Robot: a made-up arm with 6 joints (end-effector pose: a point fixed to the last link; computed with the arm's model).
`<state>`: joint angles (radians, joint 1 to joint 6).
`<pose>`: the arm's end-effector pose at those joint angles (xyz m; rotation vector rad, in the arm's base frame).
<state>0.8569 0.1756 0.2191 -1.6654 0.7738 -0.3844</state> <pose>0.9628 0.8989 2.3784 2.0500 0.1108 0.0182</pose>
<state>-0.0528 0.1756 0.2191 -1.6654 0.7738 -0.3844</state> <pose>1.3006 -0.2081 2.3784 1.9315 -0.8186 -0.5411</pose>
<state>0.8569 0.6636 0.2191 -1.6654 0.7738 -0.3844</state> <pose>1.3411 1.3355 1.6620 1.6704 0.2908 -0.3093</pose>
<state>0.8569 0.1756 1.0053 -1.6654 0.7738 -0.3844</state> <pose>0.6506 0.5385 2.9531 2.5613 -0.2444 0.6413</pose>
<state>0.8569 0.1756 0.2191 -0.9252 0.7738 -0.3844</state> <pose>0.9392 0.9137 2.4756 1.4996 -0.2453 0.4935</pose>
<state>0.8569 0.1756 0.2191 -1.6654 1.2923 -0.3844</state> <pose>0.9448 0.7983 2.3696 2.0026 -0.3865 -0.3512</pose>
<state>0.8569 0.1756 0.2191 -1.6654 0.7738 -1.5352</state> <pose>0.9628 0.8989 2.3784 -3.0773 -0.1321 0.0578</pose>
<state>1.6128 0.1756 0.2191 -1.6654 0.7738 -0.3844</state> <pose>0.0840 1.3145 2.3784 1.8968 0.8743 0.4837</pose>
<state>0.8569 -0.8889 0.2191 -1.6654 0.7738 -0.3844</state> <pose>-0.2944 -0.5524 2.6019 2.7025 -0.3919 0.8932</pose>
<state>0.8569 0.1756 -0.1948 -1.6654 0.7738 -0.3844</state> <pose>0.9870 0.9268 1.9795 1.7305 0.2653 -0.2623</pose>
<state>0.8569 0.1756 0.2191 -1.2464 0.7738 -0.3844</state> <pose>0.9561 0.9013 2.4361 1.7505 -0.0981 0.2991</pose>
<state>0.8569 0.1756 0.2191 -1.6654 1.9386 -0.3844</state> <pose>0.8576 0.7061 2.3646 1.7935 -0.9911 -0.7957</pose>
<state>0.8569 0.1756 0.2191 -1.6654 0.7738 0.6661</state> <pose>0.9628 0.8989 2.3784 1.0005 0.0754 0.0620</pose>
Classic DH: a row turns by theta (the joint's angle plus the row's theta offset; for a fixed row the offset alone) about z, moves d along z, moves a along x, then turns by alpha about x. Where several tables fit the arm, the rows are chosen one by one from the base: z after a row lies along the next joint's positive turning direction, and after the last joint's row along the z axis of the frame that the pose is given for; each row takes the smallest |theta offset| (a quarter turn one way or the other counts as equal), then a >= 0, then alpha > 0; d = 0 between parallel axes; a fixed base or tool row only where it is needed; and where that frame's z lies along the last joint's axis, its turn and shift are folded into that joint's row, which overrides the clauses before.
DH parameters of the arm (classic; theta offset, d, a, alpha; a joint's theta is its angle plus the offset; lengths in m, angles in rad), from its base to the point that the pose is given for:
joint 1: 0 0.86 0.16 -1.5708
joint 2: -1.5708 0 1.25 3.1416
joint 3: 0 0 0.26 -1.5708
joint 4: 0 -0.8 0 1.5708
joint 5: 0 0 0 -1.5708
joint 6: 1.5708 -0.2 0 1.5708
tool (fixed): -1.5708 0 0 0

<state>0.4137 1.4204 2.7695 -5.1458 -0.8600 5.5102</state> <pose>1.3454 0.4404 1.9982 0.3267 -0.7128 -0.3852</pose>
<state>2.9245 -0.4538 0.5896 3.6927 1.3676 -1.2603</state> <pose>0.0665 0.0904 2.7565 -1.1523 -2.3608 1.4257</pose>
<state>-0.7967 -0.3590 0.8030 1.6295 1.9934 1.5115</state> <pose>-0.0254 0.2864 2.7882 1.7124 1.0995 0.1393</pose>
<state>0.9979 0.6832 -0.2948 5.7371 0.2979 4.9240</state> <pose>0.9797 1.4626 1.1807 1.3088 1.0974 -0.0322</pose>
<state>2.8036 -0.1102 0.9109 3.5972 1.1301 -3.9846</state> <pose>-0.3527 0.2083 2.9083 0.2140 0.7494 2.2825</pose>
